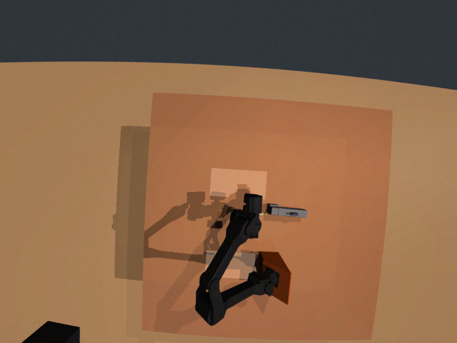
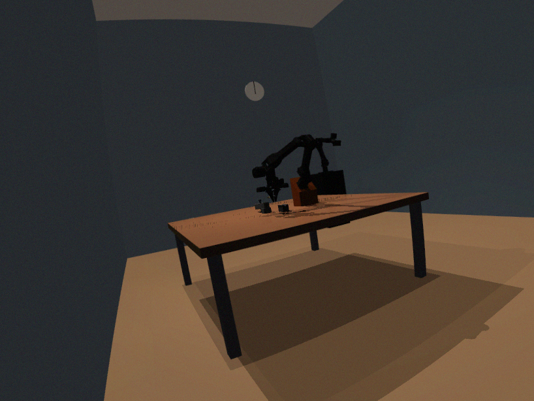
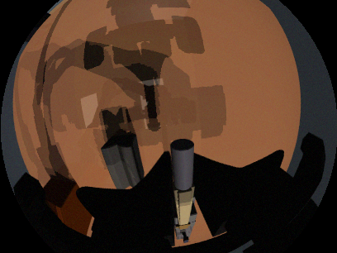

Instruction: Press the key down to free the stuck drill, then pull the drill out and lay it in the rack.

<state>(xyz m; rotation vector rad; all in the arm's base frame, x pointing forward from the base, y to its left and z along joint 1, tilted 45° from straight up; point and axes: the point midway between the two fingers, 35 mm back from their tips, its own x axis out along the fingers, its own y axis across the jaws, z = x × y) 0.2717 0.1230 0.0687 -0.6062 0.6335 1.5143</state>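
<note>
Right now the dark block is 6 cm behind my gripper tip, 5 cm below it and 3 cm to the right of it. From my gripper tip the other things lie so: drill 4 cm to the right, 3 cm above.
</note>
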